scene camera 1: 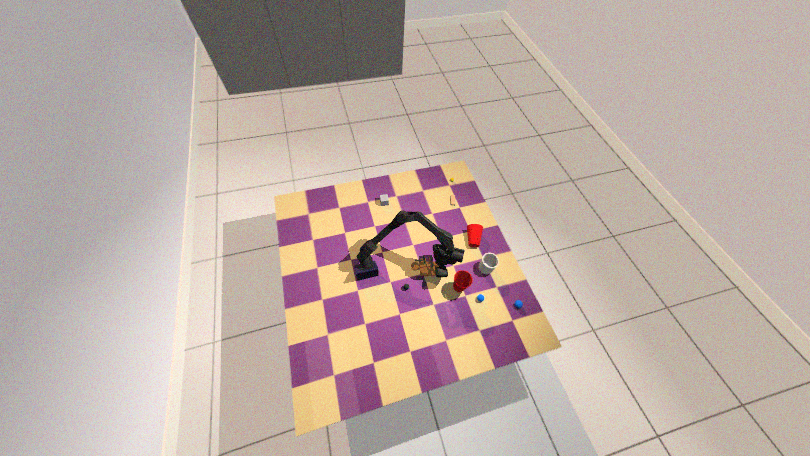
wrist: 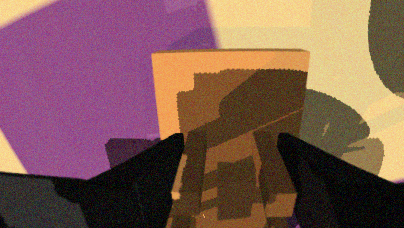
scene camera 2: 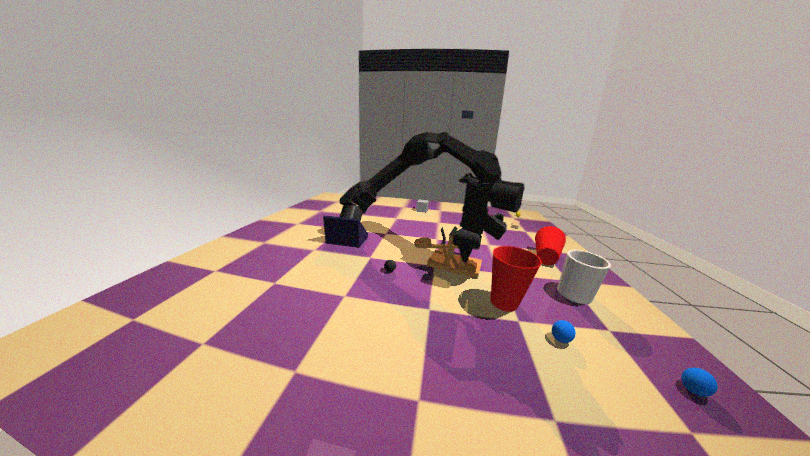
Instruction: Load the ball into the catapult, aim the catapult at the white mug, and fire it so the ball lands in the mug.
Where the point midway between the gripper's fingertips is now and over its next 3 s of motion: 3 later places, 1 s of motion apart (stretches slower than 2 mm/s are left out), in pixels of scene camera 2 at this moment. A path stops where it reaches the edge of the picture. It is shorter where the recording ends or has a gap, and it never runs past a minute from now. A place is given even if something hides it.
The gripper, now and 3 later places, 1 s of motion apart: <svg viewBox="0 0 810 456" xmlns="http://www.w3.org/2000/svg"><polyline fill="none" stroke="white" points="466,258 473,216 391,250 390,264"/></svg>
